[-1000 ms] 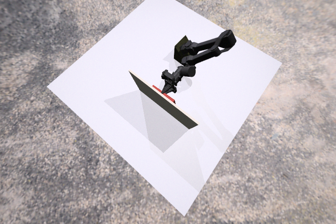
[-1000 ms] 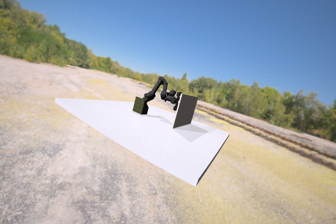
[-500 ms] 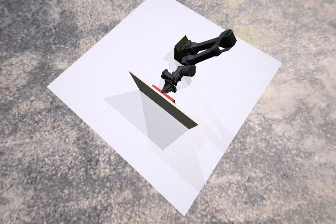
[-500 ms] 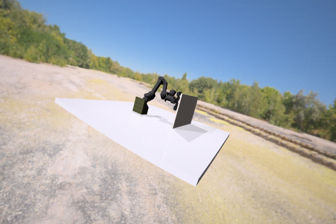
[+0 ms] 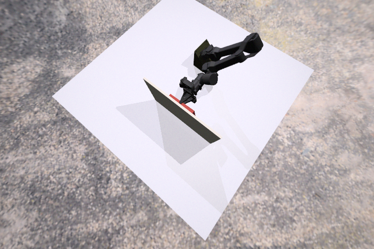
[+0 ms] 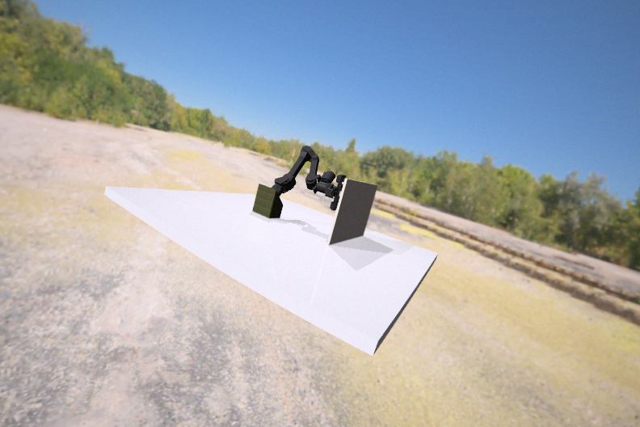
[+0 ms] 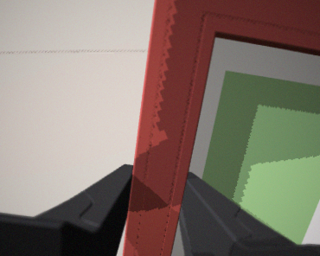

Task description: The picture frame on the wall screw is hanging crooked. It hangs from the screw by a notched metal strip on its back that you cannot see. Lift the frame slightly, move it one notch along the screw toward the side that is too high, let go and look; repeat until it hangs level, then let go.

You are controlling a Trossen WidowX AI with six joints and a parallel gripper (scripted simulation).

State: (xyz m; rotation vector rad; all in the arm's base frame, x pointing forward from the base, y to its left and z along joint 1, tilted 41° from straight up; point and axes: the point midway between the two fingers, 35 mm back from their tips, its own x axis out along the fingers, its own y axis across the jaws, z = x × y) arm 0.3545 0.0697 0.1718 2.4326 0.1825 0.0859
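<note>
The picture frame lies 5 cm below my gripper tip, 1 cm to the left of it and 1 cm ahead of it. Round my gripper tip: wall panel: 7 cm below, 3 cm to the left, 2 cm ahead.
</note>
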